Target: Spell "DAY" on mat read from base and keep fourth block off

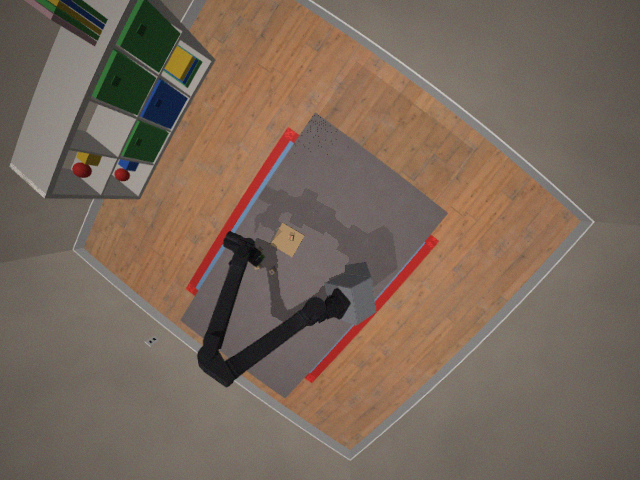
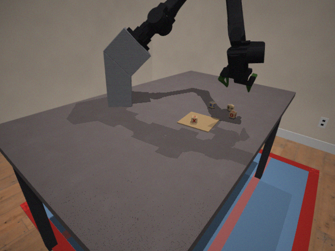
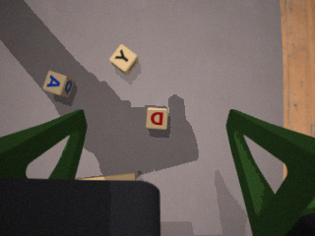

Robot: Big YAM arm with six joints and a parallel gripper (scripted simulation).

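The wooden block lies 18 cm to the right of my hand, 12 cm below it and 9 cm behind it. Also, from my hand: tan mat 15 cm to the right, 14 cm below, 8 cm behind.
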